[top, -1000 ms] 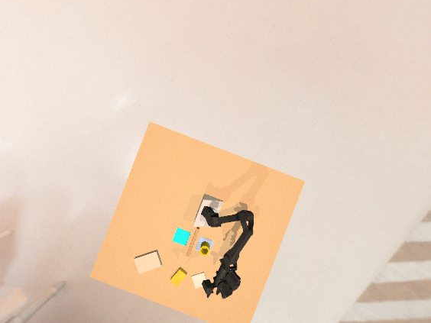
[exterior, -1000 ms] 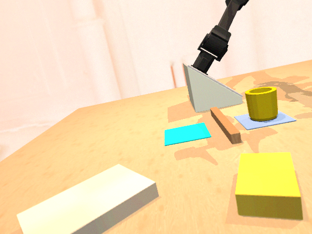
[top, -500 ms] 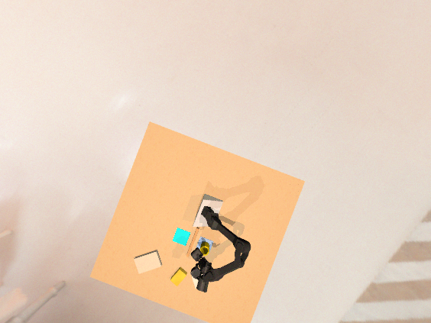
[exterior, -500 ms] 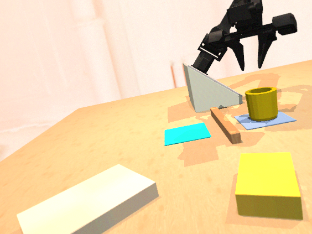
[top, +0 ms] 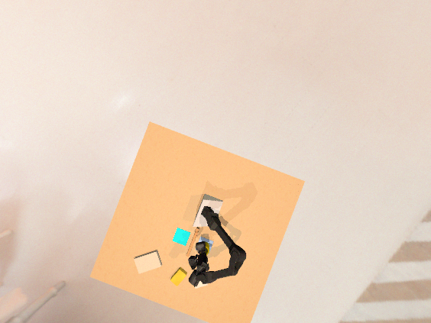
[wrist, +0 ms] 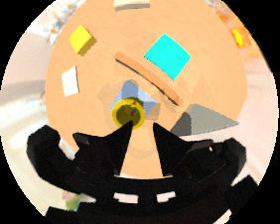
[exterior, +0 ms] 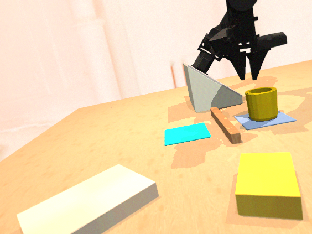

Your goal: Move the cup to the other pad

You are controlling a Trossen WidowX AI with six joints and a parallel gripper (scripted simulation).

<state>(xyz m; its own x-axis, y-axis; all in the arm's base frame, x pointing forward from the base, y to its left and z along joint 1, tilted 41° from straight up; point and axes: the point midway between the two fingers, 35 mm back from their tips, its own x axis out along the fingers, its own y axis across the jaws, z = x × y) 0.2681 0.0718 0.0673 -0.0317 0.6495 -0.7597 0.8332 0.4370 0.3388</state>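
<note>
My gripper tip is 6 cm above the yellow cup, 2 cm to the right of it and 2 cm short of it. The rest, counted from my gripper tip: cyan pad: 18 cm to the right, 11 cm below, 4 cm ahead; then blue pad: 11 cm below, 3 cm ahead, 1 cm to the left; then wooden bar: 10 cm below, 8 cm to the right, 3 cm ahead.
</note>
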